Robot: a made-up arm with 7 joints.
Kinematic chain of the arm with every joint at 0, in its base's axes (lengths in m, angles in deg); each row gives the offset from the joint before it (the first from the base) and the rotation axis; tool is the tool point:
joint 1: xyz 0 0 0 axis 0 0.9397 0.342
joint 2: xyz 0 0 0 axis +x
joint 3: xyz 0 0 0 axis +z
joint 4: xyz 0.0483 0 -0.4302 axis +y
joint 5: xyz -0.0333 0 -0.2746 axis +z
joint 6: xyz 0 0 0 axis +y
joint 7: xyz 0 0 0 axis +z
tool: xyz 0 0 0
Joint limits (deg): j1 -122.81..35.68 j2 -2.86..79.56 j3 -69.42..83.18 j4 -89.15..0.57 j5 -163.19..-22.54 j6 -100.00..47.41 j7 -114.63..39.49
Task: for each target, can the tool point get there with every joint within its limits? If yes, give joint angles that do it. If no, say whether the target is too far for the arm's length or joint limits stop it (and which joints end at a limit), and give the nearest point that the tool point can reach.
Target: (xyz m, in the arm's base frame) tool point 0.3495 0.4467 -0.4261
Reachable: yes | joints -26.24 43.51 -6.87 -11.30 -46.22 -66.11 -34.51
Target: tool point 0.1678 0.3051 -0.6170
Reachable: yes | joints -10.99 23.37 44.89 -6.94 -114.13 -19.71 -87.65
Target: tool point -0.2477 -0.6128 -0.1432
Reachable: no: joint limits stop it (at a limit: joint 1, joint 2, joint 3, joint 4) | nearest point -0.0909 -0.3223 -0.4587 | short by 0.457 m
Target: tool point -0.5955 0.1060 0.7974
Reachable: no: too far | nearest point -0.0371 0.3074 0.4761 | short by 0.675 m
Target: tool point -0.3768 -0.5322 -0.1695
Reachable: no: joint limits stop it (at a limit: joint 1, joint 2, joint 3, joint 4) | nearest point -0.0909 -0.3223 -0.4587 | short by 0.458 m
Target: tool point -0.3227 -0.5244 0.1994
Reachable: no: joint limits stop it (at a limit: joint 1, joint 2, joint 4) | nearest point 0.1612 -0.4883 0.2411 | short by 0.487 m
